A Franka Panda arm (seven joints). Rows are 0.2 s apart.
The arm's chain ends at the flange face. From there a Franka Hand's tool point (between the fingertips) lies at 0.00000 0.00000 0.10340 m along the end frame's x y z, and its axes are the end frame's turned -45 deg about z.
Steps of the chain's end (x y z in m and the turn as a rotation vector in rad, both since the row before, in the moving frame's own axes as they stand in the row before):
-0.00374, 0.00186, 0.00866, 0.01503, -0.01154, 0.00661
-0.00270, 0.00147, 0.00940, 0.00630, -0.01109, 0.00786
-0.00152, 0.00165, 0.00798, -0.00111, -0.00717, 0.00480
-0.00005, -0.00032, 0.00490, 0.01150, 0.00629, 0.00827
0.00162, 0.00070, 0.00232, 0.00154, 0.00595, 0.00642
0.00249, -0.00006, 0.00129, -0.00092, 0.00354, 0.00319
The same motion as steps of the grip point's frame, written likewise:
-0.00370, -0.00327, 0.00864, 0.01879, 0.00247, 0.00661
-0.00329, -0.00214, 0.00939, 0.01230, -0.00339, 0.00786
-0.00285, -0.00035, 0.00798, 0.00429, -0.00585, 0.00480
0.00149, -0.00064, 0.00489, 0.00368, 0.01258, 0.00827
0.00120, 0.00196, 0.00232, -0.00312, 0.00530, 0.00642
0.00199, 0.00204, 0.00129, -0.00315, 0.00185, 0.00319

